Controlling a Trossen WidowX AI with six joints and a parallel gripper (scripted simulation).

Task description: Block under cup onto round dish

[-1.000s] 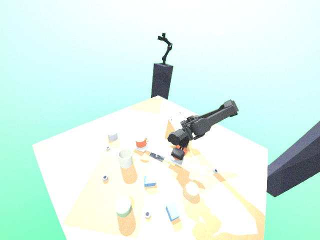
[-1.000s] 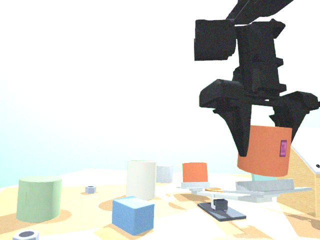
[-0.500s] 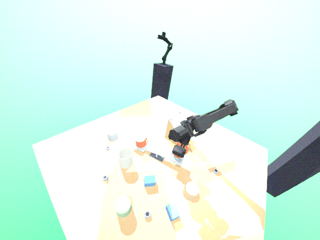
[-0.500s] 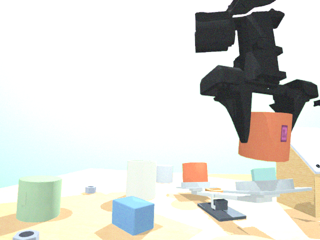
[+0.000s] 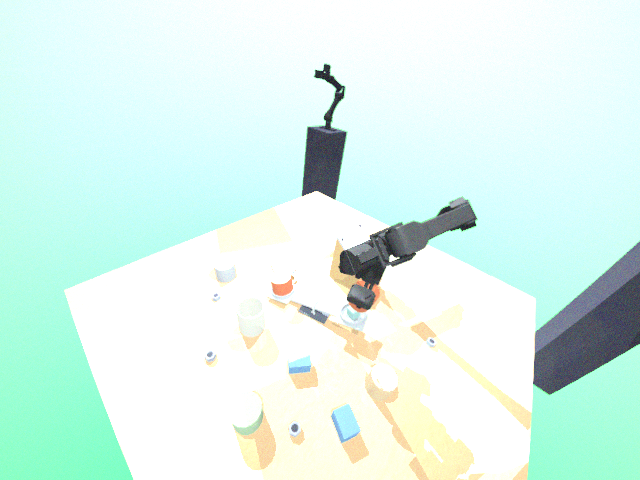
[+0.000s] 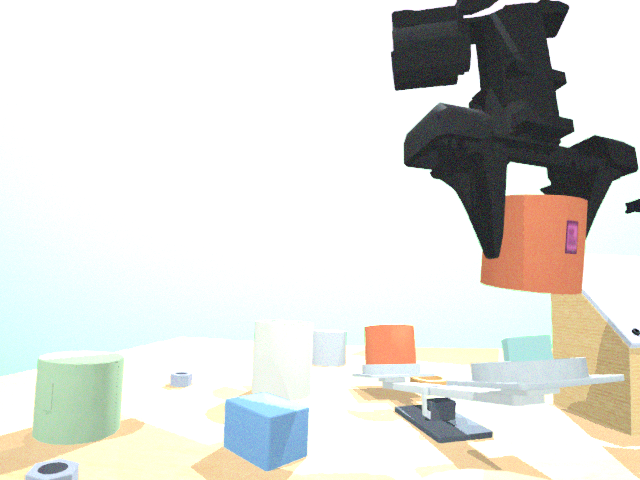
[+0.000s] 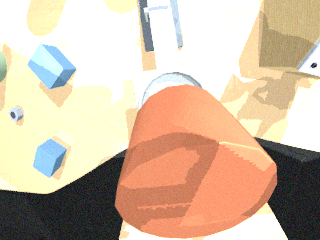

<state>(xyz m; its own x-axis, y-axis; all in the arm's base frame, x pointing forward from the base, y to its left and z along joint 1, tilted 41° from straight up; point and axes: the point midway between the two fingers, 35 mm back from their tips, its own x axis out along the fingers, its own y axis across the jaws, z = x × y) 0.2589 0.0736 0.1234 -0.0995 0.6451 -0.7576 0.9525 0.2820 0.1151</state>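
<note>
My gripper tip is 7 cm above the pale teal block and 1 cm to the left of it. Also, from my gripper tip: green cylinder: 37 cm ahead, 12 cm below, 1 cm to the right; grey cylinder: 49 cm to the right, 18 cm ahead, 12 cm below; cream cup: 23 cm ahead, 22 cm to the right, 12 cm below.
</note>
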